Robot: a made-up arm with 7 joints. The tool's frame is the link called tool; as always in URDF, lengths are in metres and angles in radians. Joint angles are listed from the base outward.
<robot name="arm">
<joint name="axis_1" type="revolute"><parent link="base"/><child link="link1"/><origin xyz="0.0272 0.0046 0.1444"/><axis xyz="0 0 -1"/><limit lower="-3.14" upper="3.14"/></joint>
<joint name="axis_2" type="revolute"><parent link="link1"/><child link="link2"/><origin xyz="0.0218 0.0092 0.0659"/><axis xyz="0 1 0"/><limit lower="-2.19" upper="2.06"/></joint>
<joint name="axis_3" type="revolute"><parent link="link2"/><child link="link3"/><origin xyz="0.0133 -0.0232 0.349"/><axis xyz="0 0 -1"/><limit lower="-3.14" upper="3.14"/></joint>
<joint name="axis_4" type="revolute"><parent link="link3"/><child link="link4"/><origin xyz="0.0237 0.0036 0.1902"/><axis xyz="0 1 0"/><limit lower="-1.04" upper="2.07"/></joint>
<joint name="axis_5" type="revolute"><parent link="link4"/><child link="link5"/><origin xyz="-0.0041 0.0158 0.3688"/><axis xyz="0 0 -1"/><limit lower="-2.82" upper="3.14"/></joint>
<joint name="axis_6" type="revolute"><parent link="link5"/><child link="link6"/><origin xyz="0.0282 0.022 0.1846"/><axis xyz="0 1 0"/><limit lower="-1.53" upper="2"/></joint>
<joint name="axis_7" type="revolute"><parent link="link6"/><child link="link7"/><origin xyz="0.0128 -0.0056 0.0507"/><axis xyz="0 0 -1"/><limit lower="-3.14" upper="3.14"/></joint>
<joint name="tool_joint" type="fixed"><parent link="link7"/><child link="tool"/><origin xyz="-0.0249 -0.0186 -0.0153" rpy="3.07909 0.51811 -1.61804"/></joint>
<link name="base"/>
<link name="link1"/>
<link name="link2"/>
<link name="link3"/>
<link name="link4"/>
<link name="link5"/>
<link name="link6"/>
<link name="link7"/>
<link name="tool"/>
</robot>
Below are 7 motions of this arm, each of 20 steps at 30 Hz.
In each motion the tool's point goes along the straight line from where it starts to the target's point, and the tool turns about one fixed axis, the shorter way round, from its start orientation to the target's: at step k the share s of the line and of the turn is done. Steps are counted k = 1, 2, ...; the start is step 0. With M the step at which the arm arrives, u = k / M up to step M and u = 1 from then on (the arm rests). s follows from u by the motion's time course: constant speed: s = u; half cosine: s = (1 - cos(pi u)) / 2; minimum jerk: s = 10 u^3 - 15 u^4 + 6 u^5.
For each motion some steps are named. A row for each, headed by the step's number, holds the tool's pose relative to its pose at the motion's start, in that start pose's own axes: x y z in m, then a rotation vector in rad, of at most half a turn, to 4 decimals.
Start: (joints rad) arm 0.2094 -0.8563 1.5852 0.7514 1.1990 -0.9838 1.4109
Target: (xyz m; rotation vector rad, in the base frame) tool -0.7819 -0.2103 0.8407 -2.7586 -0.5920 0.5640
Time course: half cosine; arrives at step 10
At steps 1, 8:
1: 0.0002 -0.0028 0.0006 0.0090 0.0035 0.0060
8: 0.0076 -0.1032 0.0213 0.3314 0.1299 0.2212

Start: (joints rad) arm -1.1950 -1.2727 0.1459 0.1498 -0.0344 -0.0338 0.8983
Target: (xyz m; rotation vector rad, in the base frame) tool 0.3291 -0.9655 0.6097 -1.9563 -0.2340 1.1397
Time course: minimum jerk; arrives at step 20
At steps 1, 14, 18, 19, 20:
1: 0.0004 -0.0007 0.0000 -0.0011 -0.0005 -0.0005
14: 0.2999 -0.4910 0.0017 -0.7876 -0.3631 -0.3962
18: 0.3553 -0.5817 0.0021 -0.9330 -0.4301 -0.4694
19: 0.3580 -0.5860 0.0021 -0.9399 -0.4333 -0.4729
20: 0.3584 -0.5867 0.0021 -0.9410 -0.4338 -0.4735

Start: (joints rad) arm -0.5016 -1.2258 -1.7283 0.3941 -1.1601 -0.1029 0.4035
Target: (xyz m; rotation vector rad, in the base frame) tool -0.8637 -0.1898 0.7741 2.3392 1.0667 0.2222
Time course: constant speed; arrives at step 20
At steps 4, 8, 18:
4: 0.0415 0.0365 -0.0163 0.0814 -0.0690 -0.0324
8: 0.0831 0.0730 -0.0326 0.1628 -0.1379 -0.0647
18: 0.1869 0.1643 -0.0734 0.3663 -0.3104 -0.1456

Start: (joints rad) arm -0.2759 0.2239 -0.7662 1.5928 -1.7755 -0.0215 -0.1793
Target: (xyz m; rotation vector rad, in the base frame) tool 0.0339 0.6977 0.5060 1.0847 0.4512 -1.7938
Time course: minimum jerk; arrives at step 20
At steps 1, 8, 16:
1: 0.0004 -0.0003 -0.0001 0.0004 0.0001 0.0007
8: 0.1005 -0.0923 -0.0342 0.1080 0.0357 0.1871
16: 0.2982 -0.2740 -0.1014 0.3205 0.1060 0.5552

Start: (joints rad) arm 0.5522 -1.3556 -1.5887 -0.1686 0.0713 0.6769 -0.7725
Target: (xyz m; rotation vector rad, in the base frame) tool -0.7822 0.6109 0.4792 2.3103 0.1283 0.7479
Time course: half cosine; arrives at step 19
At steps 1, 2, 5, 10, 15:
1: 0.0006 -0.0006 -0.0005 0.0030 0.0029 -0.0023
2: 0.0024 -0.0023 -0.0020 0.0121 0.0116 -0.0093
5: 0.0141 -0.0134 -0.0120 0.0720 0.0689 -0.0555
10: 0.0473 -0.0450 -0.0404 0.2416 0.2313 -0.1862
15: 0.0781 -0.0744 -0.0668 0.3992 0.3822 -0.3078

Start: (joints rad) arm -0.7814 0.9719 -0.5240 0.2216 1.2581 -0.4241 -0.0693
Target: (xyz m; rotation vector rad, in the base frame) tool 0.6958 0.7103 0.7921 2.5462 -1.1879 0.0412
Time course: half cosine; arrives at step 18
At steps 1, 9, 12, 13, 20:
1: 0.0005 0.0003 -0.0003 0.0026 0.0008 -0.0035
9: 0.0351 0.0183 -0.0182 0.1697 0.0533 -0.2319
12: 0.0526 0.0274 -0.0273 0.2545 0.0800 -0.3478
13: 0.0576 0.0300 -0.0299 0.2788 0.0876 -0.3809
20: 0.0701 0.0365 -0.0365 0.3394 0.1067 -0.4637

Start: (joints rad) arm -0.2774 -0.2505 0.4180 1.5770 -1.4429 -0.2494 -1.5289
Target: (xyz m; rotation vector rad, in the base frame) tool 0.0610 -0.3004 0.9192 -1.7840 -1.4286 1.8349
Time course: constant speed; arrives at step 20
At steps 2, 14, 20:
2: -0.0200 -0.0133 0.0485 -0.0142 -0.0348 0.0479
14: -0.1403 -0.0931 0.3395 -0.0995 -0.2435 0.3351
20: -0.2004 -0.1330 0.4850 -0.1421 -0.3478 0.4787

